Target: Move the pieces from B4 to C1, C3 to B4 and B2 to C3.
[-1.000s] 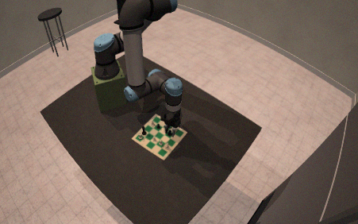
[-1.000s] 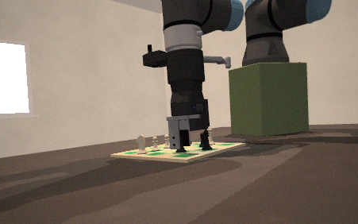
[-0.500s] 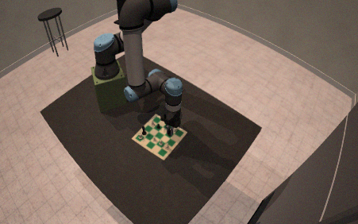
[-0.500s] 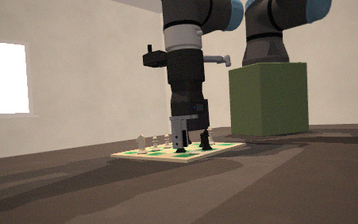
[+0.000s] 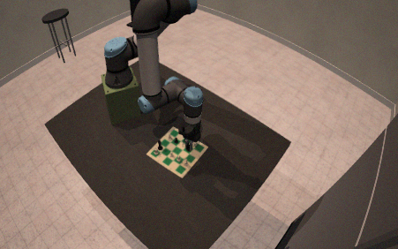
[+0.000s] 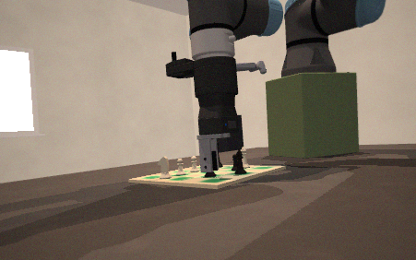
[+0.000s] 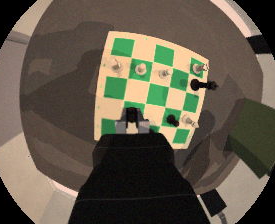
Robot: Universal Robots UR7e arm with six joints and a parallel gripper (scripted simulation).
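Now: hand 40 mm to the left of the cream chessboard, 40 mm past it and 30 mm above it.
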